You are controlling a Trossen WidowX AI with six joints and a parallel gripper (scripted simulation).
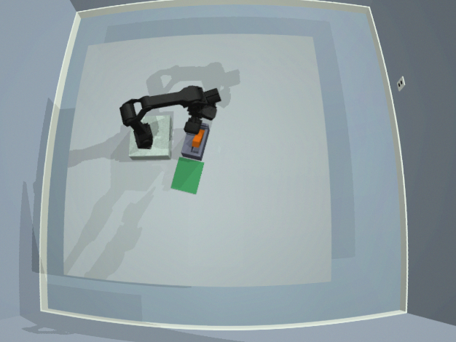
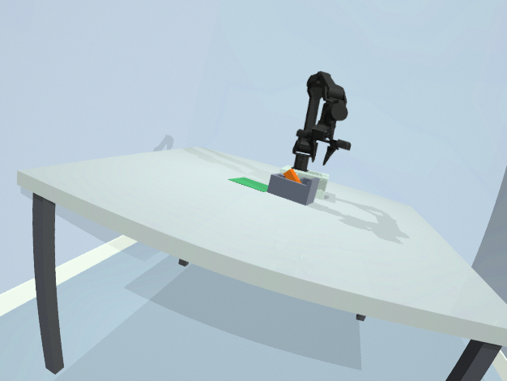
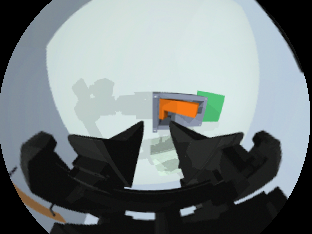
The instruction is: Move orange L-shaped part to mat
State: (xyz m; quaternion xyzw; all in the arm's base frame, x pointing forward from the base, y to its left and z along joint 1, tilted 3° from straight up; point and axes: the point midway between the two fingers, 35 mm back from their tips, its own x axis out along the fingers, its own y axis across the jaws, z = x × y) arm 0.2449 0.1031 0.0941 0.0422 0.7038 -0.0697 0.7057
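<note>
Right now the orange L-shaped part is 100 mm below my gripper tip, 40 mm to the right of it and 20 mm behind it. From my gripper tip the other things lie so: green mat 220 mm to the right, 160 mm below, 40 mm behind.
</note>
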